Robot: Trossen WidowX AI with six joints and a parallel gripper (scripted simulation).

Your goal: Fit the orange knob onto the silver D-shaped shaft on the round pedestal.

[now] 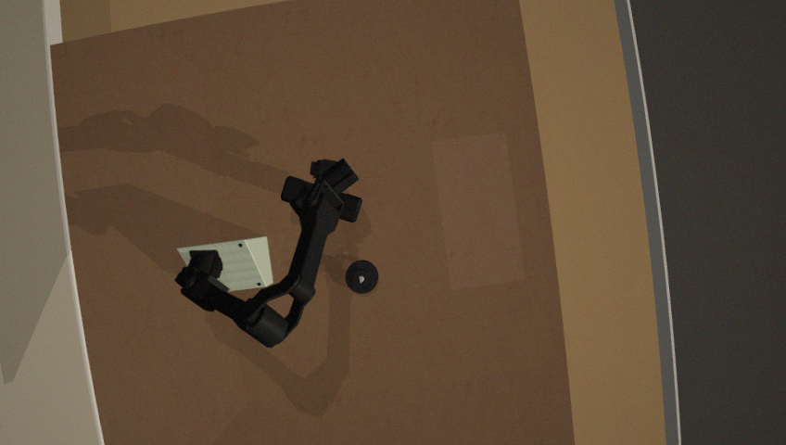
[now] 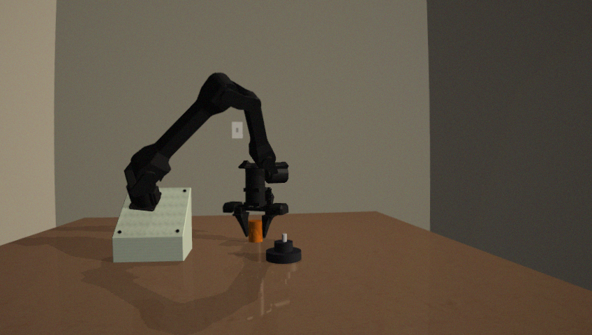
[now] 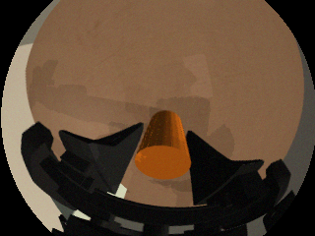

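Now: gripper tip 30 mm below the orange knob. Also, from my gripper tip: black round pedestal: 200 mm to the right, 90 mm ahead, 20 mm above.
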